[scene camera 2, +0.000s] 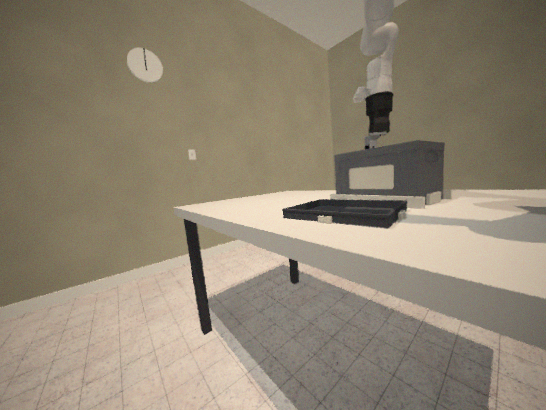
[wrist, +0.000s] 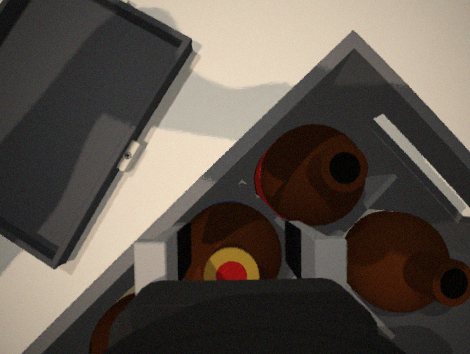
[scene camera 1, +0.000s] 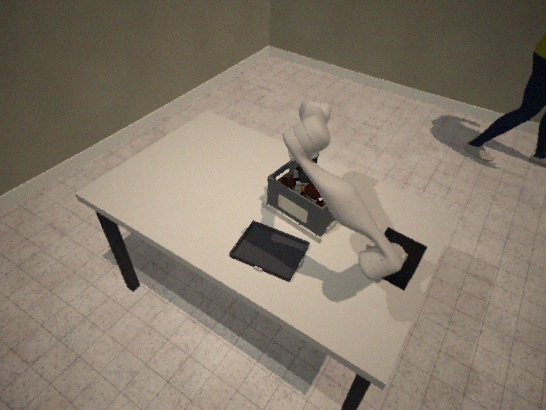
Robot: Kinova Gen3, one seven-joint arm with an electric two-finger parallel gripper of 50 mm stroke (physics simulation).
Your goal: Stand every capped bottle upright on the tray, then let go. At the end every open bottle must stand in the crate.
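Observation:
The grey crate stands on the table with brown bottles in it. In the wrist view, one capped bottle has a yellow cap with a red centre. My gripper is open, pointing down into the crate's top, with one finger on either side of this bottle and nothing gripped. Two open bottles with dark mouths, one above and one right of the fingers, stand in the crate. Another bottle is mostly hidden by the gripper body. The black tray holds no bottle.
Pale strips lie along the crate's foot. Small pale blocks sit against the tray's sides. The arm's base stands at a black plate. A person walks beyond the table.

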